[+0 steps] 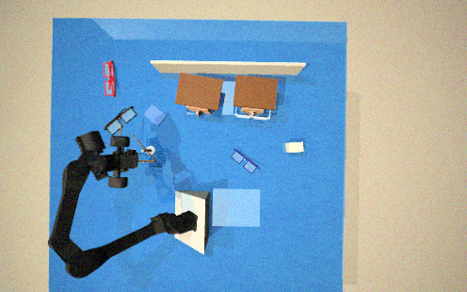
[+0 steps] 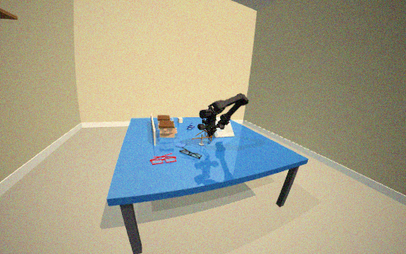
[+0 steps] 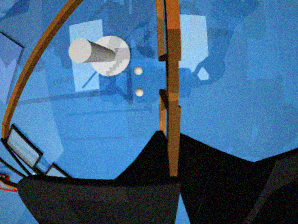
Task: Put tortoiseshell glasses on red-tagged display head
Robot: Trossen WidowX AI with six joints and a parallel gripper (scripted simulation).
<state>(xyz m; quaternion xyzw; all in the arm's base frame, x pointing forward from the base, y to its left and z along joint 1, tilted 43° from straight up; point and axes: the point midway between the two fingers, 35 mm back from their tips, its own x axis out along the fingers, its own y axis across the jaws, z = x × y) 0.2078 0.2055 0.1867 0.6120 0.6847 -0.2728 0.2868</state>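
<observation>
Right now the disc is 40 mm ahead of my gripper tip, 50 mm to the right of it and 50 mm below it. Also, from my gripper tip: white block: 120 mm ahead, 670 mm to the right, 50 mm below; light blue square: 200 mm ahead, 50 mm to the right, 70 mm below; white backboard: 420 mm ahead, 350 mm to the right, 20 mm below.
</observation>
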